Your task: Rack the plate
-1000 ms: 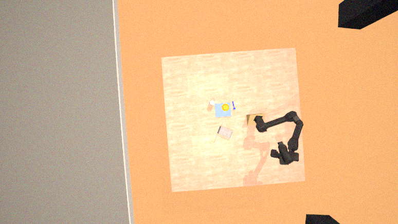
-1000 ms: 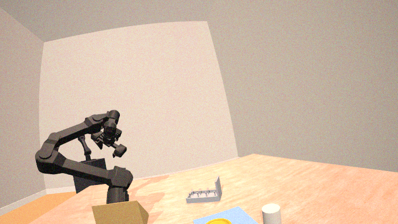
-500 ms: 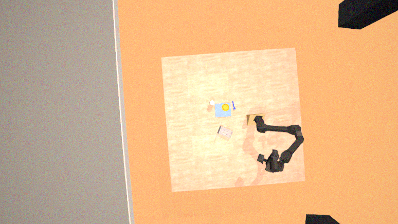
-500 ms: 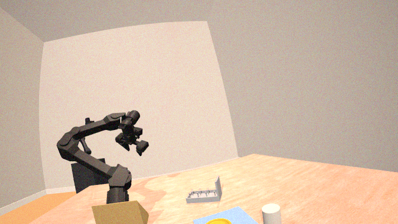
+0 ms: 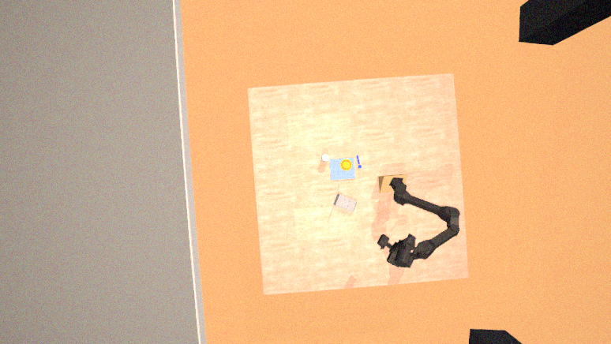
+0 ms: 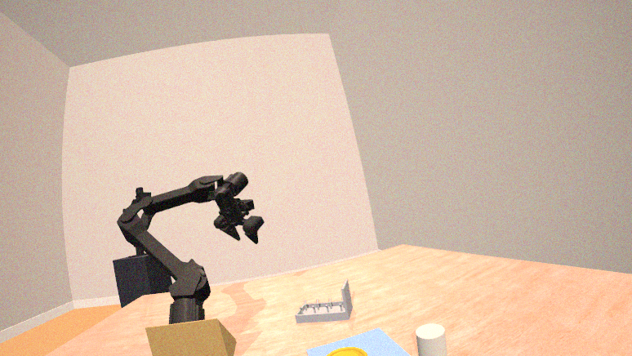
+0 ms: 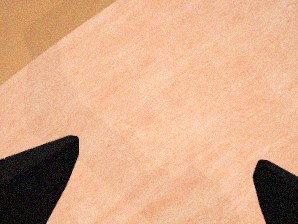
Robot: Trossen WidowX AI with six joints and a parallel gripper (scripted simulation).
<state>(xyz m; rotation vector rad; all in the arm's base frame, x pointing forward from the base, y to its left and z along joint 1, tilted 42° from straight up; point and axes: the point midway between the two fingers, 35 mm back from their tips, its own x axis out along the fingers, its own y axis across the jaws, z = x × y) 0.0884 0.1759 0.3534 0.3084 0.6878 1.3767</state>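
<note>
My gripper tip is 47 cm to the left of the yellow plate, 22 cm short of it and 18 cm above it. Round my gripper tip: blue spoon 48 cm to the right, 20 cm below, 14 cm ahead; light blue mat 44 cm to the right, 24 cm ahead, 20 cm below; grey dish rack 23 cm to the right, 20 cm ahead, 18 cm below.
</note>
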